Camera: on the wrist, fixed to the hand. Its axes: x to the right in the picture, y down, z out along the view.
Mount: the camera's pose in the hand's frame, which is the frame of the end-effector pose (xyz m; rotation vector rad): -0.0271 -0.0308 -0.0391 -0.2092 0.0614 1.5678
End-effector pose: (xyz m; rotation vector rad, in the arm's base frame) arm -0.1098 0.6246 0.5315 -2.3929 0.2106 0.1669
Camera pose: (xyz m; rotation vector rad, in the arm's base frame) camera -0.1278 0.6235 0.5852 -1.8439 2.0923 0.8203
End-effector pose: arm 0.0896 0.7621 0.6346 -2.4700 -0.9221 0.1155
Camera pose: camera 0.0601 0.7483 0.6810 -2.7101 1.2156 0.4460
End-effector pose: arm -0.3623 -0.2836 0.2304 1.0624 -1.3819 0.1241
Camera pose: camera -0.3213 -0.2614 0.1982 -0.3951 -1.8155 1.0924
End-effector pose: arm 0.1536 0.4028 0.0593 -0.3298 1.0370 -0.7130
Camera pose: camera 0.0994 0.4015 0.0757 0.3619 1.0876 0.8009
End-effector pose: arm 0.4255 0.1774 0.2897 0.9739 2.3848 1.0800
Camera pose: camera 0.4092 0.1232 0.2925 -2.3349 -0.9201 -1.3838
